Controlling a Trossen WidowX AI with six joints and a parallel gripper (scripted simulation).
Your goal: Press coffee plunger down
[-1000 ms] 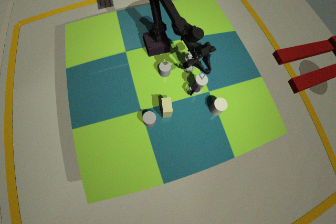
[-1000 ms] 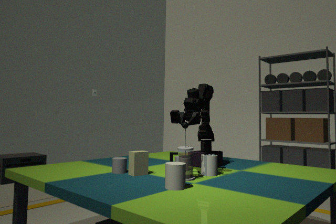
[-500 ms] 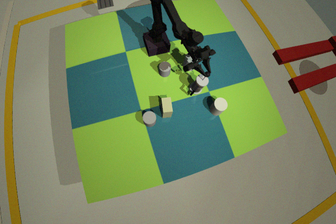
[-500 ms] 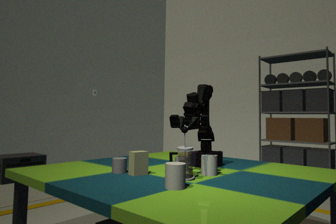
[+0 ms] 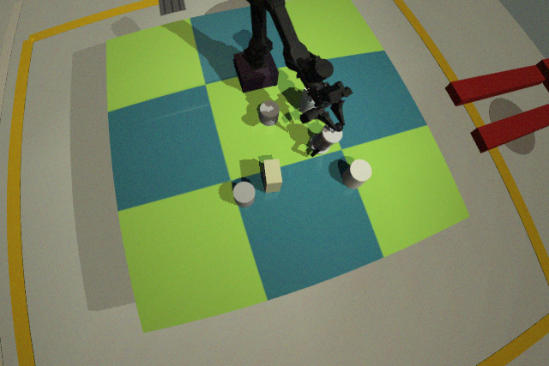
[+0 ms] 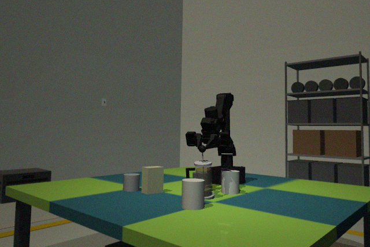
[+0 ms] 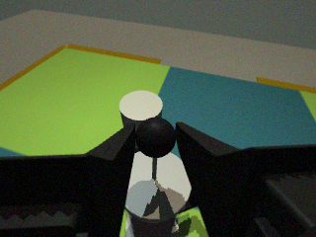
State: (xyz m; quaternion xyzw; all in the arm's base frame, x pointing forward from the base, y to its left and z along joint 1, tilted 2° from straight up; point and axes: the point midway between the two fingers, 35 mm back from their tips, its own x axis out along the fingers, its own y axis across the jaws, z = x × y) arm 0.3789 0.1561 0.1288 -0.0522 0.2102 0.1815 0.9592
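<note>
Right now the coffee press is 100 mm below my gripper tip, 20 mm to the right of it and 10 mm behind it.
</note>
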